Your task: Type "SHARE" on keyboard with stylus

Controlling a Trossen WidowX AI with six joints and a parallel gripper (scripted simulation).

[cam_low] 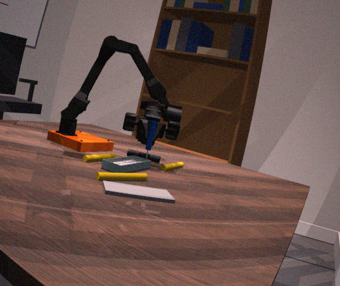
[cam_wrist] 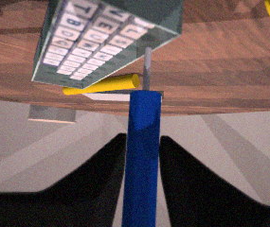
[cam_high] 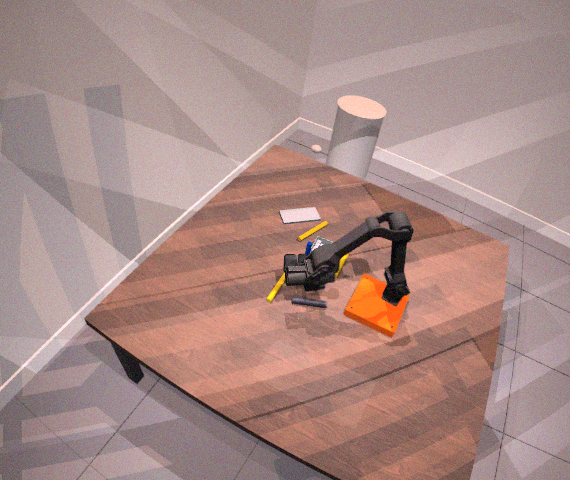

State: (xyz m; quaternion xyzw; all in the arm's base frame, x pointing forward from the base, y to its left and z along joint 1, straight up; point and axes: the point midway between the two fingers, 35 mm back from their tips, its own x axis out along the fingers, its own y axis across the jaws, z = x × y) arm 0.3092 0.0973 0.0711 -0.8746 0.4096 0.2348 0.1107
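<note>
Right now my gripper tip is 200 mm to the left of the yellow cylinder, 80 mm short of it and 80 mm above it. Also, from my gripper tip: blue stylus: 10 mm below; then dark cylinder: 110 mm to the left, 90 mm behind, 80 mm below; then thin grey tip: 50 mm below.
</note>
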